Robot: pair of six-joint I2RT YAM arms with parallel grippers.
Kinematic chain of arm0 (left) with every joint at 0, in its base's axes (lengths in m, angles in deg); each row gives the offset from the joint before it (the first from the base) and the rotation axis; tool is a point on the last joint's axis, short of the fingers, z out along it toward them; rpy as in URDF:
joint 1: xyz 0 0 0.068 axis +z
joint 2: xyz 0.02 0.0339 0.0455 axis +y
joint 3: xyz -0.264 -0.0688 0 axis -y
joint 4: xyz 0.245 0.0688 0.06 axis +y
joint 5: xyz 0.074 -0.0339 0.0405 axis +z
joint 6: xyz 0.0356 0 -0.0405 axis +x
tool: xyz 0 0 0 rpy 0 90 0
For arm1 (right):
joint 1: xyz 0 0 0.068 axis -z
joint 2: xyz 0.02 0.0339 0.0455 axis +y
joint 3: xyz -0.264 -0.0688 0 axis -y
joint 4: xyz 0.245 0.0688 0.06 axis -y
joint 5: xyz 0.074 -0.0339 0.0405 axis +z
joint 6: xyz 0.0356 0 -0.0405 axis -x
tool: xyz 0 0 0 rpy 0 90 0
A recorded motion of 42 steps. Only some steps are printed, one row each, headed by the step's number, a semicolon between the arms.
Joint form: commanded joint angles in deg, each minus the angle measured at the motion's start. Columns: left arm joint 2, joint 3, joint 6, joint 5, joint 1, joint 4; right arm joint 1, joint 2, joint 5, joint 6, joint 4, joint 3.
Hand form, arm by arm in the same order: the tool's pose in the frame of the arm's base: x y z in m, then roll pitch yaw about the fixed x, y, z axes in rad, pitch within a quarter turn. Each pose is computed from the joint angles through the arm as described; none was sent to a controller.
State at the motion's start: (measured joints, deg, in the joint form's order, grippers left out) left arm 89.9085 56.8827 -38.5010 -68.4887 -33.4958 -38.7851; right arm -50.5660 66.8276 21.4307 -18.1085 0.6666 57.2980
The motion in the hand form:
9: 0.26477 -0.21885 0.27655 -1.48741 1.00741 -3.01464; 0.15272 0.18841 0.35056 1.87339 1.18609 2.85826
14: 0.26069 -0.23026 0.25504 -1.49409 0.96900 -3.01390; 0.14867 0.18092 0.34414 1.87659 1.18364 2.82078
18: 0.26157 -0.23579 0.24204 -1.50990 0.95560 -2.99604; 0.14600 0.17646 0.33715 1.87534 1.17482 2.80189
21: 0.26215 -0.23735 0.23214 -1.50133 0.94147 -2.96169; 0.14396 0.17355 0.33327 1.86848 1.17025 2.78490
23: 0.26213 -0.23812 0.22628 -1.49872 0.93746 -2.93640; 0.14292 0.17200 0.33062 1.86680 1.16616 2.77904
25: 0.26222 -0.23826 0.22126 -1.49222 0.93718 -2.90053; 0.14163 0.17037 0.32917 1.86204 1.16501 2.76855
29: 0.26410 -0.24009 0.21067 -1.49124 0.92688 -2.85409; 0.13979 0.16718 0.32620 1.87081 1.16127 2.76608
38: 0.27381 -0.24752 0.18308 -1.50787 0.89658 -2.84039; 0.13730 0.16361 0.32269 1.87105 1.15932 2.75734
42: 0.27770 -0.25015 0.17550 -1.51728 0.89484 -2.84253; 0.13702 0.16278 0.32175 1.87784 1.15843 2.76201
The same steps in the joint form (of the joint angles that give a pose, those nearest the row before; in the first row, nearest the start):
9: -0.22 -6.27 3.07 16.70 -1.41 -4.41; 0.73 -8.14 -13.69 -2.15 1.19 -6.95
14: 2.86 -8.53 1.21 19.25 -3.51 -9.44; 0.82 -10.34 -15.89 -2.50 1.30 -9.33
18: 5.04 -9.28 1.17 21.83 -4.32 -11.49; 0.89 -11.76 -16.77 -3.09 1.90 -11.46
21: 6.69 -10.34 0.18 23.72 -4.60 -14.57; 0.89 -12.75 -17.35 -3.46 2.30 -12.77
23: 7.58 -11.02 -0.01 25.27 -4.81 -16.19; 0.91 -13.27 -17.55 -3.72 2.54 -13.56
25: 8.32 -11.72 -0.06 27.18 -4.96 -17.82; 0.87 -13.84 -17.93 -3.86 2.64 -14.14
29: 10.37 -12.37 -0.48 30.09 -5.23 -20.47; 0.96 -14.82 -18.42 -4.06 2.34 -15.06
38: 17.20 -11.65 -1.75 31.77 -5.31 -25.89; 0.99 -16.02 -18.88 -4.22 2.30 -16.26
42: 19.25 -10.94 -1.61 32.02 -5.27 -26.81; 1.08 -16.24 -18.88 -4.22 2.13 -16.48

